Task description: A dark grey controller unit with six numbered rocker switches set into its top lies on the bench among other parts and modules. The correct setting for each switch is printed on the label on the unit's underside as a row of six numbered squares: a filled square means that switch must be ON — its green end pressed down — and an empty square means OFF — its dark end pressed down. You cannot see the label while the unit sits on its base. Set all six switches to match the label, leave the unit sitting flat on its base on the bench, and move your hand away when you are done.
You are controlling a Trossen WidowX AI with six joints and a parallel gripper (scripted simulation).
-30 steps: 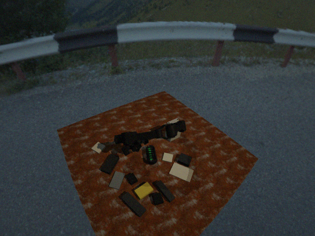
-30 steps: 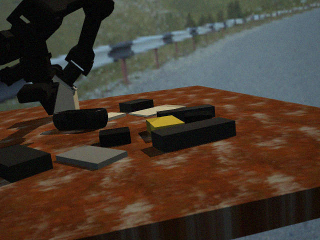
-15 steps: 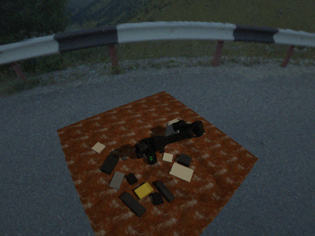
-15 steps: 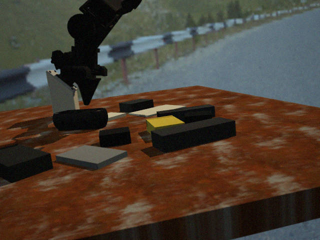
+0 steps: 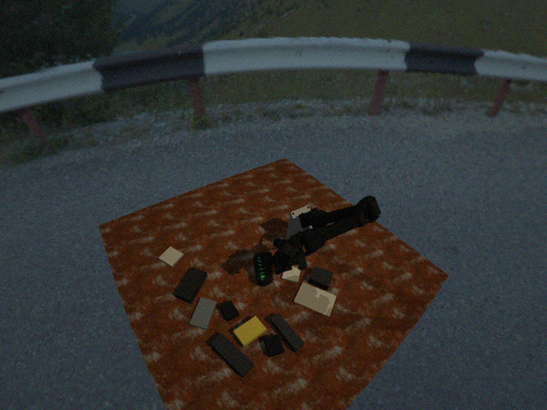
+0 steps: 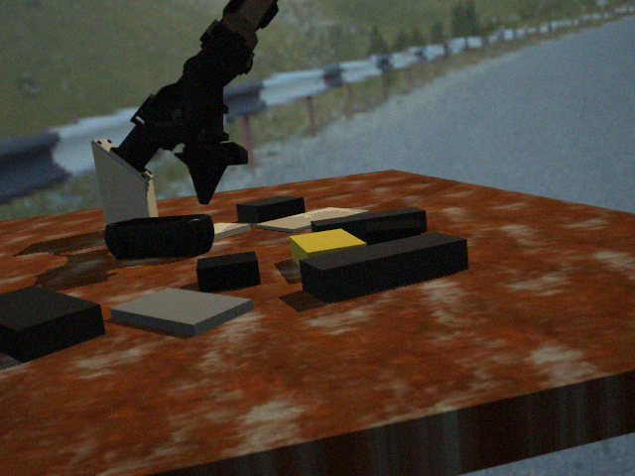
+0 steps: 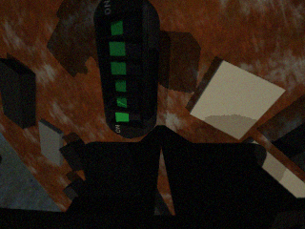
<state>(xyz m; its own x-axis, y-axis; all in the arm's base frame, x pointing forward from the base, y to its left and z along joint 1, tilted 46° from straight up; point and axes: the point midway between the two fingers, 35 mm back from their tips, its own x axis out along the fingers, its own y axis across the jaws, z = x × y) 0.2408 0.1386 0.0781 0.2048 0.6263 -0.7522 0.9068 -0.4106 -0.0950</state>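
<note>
The cream tile is 8 cm behind my gripper tip, 1 cm to the left of it and 5 cm below it. The rest, counted from my gripper tip: cream plate (10 cm behind, 16 cm to the left, 6 cm below); grey plate (32 cm ahead, 5 cm below); yellow block (20 cm ahead, 15 cm to the left, 4 cm below).
</note>
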